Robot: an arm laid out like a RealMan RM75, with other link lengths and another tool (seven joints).
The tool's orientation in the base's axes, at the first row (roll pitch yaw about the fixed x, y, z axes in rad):
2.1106, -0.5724, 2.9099
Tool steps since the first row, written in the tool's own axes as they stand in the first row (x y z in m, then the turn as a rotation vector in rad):
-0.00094, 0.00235, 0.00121, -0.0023, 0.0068, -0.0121
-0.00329, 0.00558, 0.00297, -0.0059, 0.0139, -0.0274
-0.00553, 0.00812, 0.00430, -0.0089, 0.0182, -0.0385
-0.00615, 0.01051, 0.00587, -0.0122, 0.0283, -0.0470
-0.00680, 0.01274, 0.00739, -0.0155, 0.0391, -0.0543
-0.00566, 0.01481, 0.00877, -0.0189, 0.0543, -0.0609
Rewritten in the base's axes. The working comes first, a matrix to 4 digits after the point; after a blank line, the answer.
The tool's axes in the first row as the columns of a matrix, in the base's axes (used below as rounded here):
-0.8181, 0.5702, -0.0740
0.1930, 0.3935, 0.8988
0.5417, 0.7211, -0.4320

0.00202, 0.00183, 0.00066, 0.0067, -0.0086, 0.0089
0.00565, 0.00423, 0.00096, 0.0148, -0.0203, 0.0187
0.00884, 0.00599, 0.00100, 0.0205, -0.0292, 0.0249
0.01059, 0.00822, 0.00171, 0.0296, -0.0335, 0.0341
0.01228, 0.01034, 0.00231, 0.0390, -0.0364, 0.0433
0.01243, 0.01262, 0.00382, 0.0509, -0.0370, 0.0552

